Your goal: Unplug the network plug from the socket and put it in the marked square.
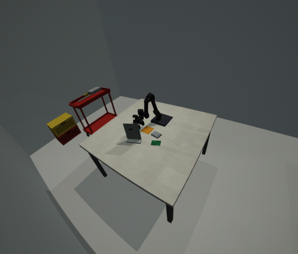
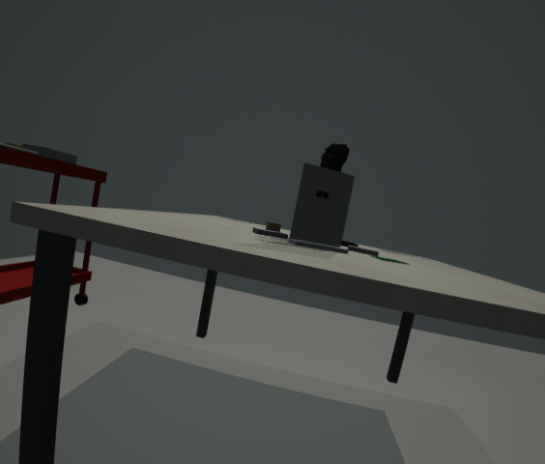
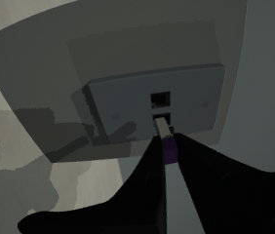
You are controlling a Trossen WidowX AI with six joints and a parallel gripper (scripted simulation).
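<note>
Now: gripper tip 17 cm past the orange square patch, 3 cm to the right of it and 15 cm above it. Round my gripper tip: grey upright panel: 5 cm ahead, 3 cm to the left, 5 cm below; green patch: 6 cm behind, 26 cm to the left, 15 cm below; network plug: right at my gripper tip.
</note>
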